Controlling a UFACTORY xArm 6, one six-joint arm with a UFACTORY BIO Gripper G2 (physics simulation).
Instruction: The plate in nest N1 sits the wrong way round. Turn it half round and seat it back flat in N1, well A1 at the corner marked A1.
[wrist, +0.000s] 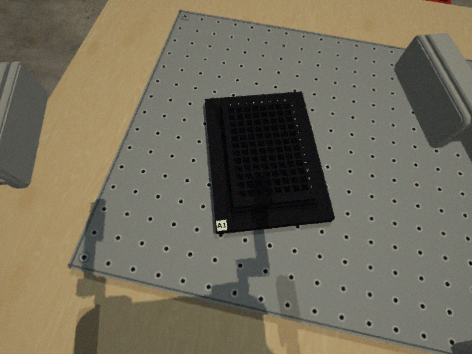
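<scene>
The black nest (320, 212) lies near the middle of the wrist view, with a white A1 label (221, 225) at its lower left corner. A black plate (267, 150) with a grid of square wells sits in it. Small pale marks run along the plate's top and right sides; they are too small to read, and I cannot tell which corner holds well A1. My gripper (227, 112) is open and empty. Its fingers stand wide apart at the left and right of the view, above and clear of the plate.
A grey board (165, 220) with rows of small holes lies under the nest, on a light wooden table (30, 240). The arm's shadow falls across the board's front edge and the nest. Grey floor (50, 35) shows at upper left, and part of a red object (439, 1) at upper right.
</scene>
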